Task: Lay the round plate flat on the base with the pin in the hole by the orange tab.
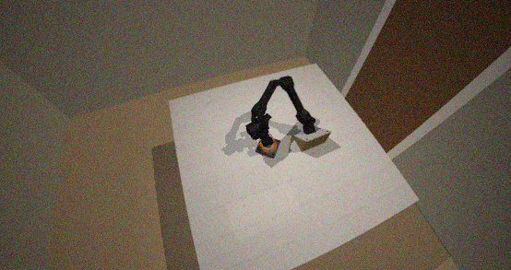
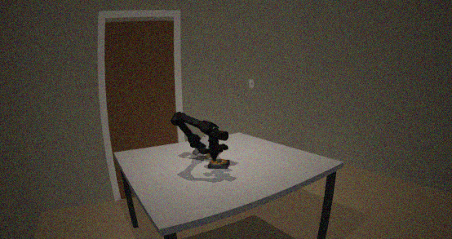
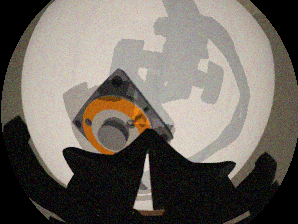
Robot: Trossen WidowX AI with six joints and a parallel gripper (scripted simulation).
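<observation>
Now: gripper tip 3 cm past the grey square base, 4 cm to the right of it and 2 cm above it.
</observation>
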